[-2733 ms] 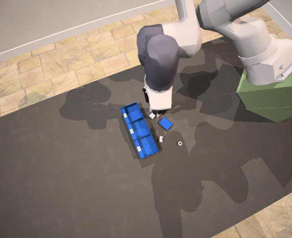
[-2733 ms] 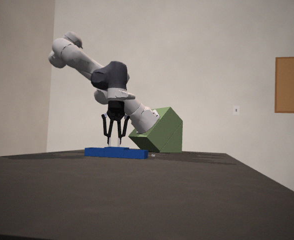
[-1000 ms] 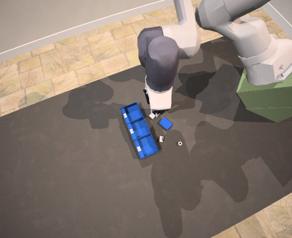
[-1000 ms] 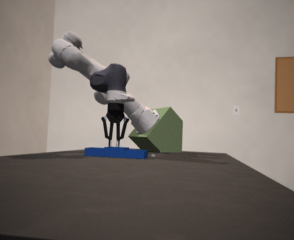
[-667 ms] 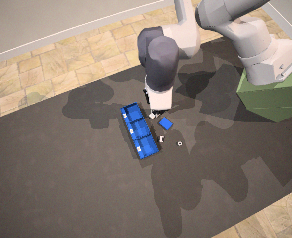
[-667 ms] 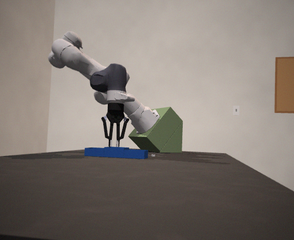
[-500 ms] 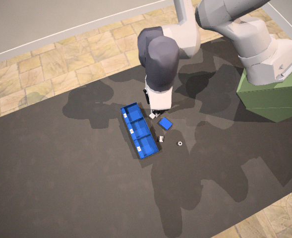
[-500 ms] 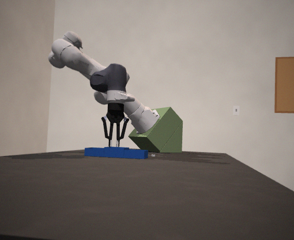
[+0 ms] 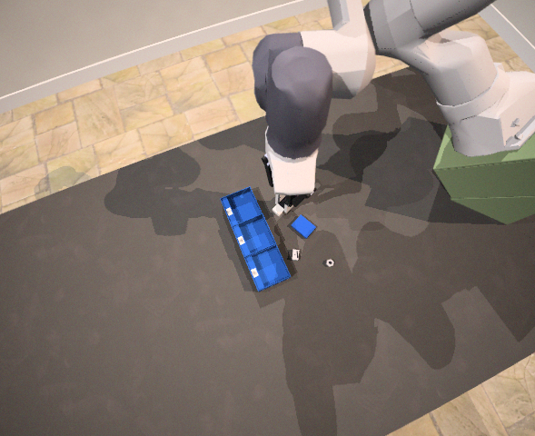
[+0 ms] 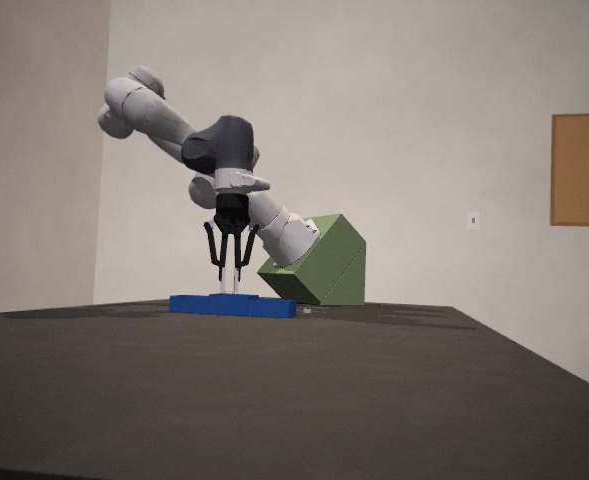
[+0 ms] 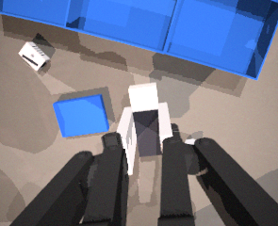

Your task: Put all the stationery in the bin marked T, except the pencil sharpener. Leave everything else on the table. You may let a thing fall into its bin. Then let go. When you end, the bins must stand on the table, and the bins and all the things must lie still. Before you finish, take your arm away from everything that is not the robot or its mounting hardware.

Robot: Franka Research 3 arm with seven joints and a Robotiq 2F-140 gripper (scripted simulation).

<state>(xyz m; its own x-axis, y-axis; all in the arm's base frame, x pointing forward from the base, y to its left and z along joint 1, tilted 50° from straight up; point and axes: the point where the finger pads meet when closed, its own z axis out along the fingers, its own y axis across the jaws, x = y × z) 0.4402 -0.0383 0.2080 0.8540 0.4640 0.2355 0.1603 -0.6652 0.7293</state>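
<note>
Now: hand 11 cm short of the blue bin, 2 cm to the right of it and 4 cm above it. Round my hand: black-and-white block 1 cm ahead, 3 cm below; white bolt 4 cm behind, 5 cm to the right, 6 cm below; flat blue block 1 cm behind, 7 cm to the left, 6 cm below.
</note>
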